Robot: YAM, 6 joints.
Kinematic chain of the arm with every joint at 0, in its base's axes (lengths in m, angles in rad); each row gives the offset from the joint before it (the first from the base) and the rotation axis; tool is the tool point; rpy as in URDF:
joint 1: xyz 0 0 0.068 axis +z
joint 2: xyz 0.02 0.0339 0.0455 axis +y
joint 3: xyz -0.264 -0.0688 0 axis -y
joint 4: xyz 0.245 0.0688 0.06 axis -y
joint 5: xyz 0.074 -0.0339 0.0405 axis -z
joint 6: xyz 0.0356 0 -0.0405 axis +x
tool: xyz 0 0 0 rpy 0 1.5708 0
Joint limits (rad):
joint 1: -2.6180..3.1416
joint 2: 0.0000..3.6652
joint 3: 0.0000..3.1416
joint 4: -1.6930..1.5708
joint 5: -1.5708..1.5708
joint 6: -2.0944..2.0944
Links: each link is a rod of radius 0.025 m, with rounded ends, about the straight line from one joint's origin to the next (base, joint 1, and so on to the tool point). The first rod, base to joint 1, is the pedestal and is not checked.
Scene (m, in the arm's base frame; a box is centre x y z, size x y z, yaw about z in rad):
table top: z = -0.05
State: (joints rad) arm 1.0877 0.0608 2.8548 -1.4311 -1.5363 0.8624
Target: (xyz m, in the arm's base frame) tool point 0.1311 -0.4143 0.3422
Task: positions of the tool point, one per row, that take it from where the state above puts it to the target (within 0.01 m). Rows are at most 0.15 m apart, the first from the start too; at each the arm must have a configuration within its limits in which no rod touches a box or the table.
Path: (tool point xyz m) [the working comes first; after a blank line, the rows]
Joints at the target: 1.9592 0.2511 2.7610 -1.4306 -1.5193 0.8624
Straight joint move there: clear.

1: -0.1242 -0.4512 0.2688
2: 0.0087 -0.4526 0.3063
3: 0.1311 -0.4143 0.3422

